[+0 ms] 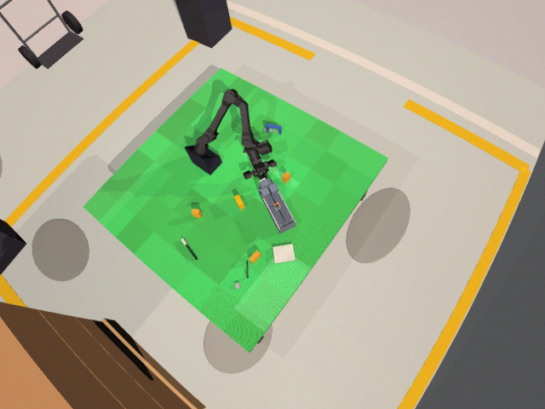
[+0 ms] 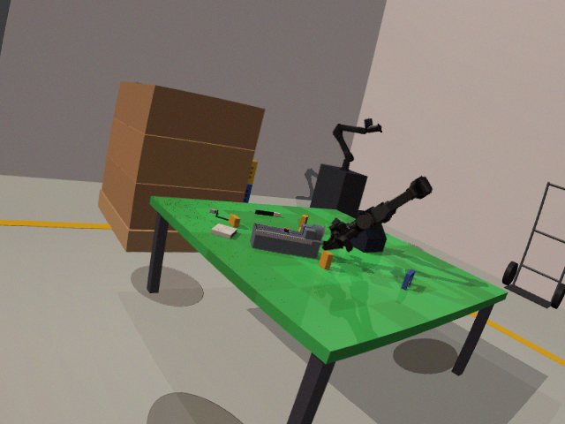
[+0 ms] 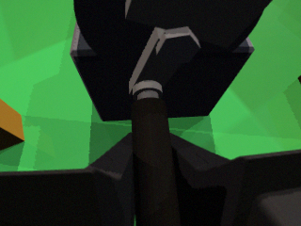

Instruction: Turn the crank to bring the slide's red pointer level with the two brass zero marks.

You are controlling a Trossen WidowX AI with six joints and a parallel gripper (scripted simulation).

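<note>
Right now the dark handle is 20 mm behind my gripper tip, 10 mm to the left of it and 30 mm above it. Round my gripper tip: blue bracket 180 mm behind, 330 mm to the left; then red pointer 140 mm ahead, 90 mm to the right, 50 mm above; then white pad 300 mm ahead, 270 mm to the right, 20 mm below.
</note>
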